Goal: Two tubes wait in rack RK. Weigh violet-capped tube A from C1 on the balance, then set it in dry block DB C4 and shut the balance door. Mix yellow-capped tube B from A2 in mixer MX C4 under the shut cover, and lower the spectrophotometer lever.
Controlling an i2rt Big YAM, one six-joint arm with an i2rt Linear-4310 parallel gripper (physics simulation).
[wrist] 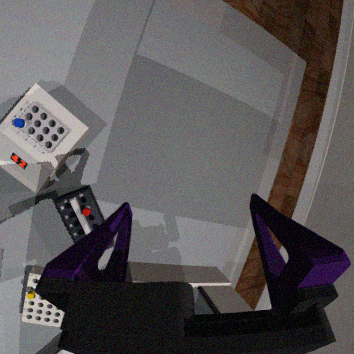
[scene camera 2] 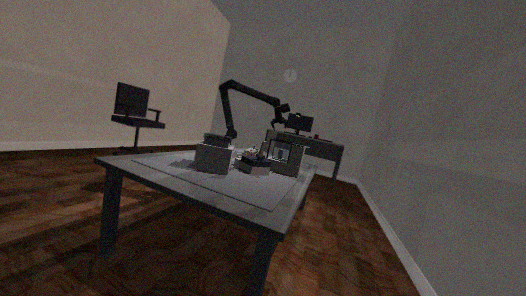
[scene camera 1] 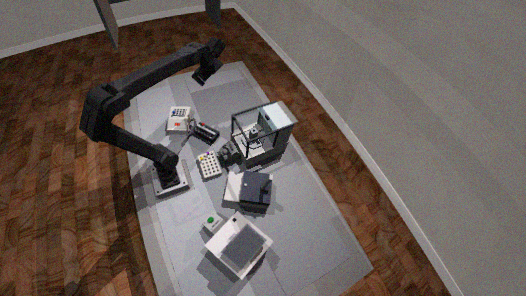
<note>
My gripper is open, with nothing in its grasp. I also see a glass-box balance.
</note>
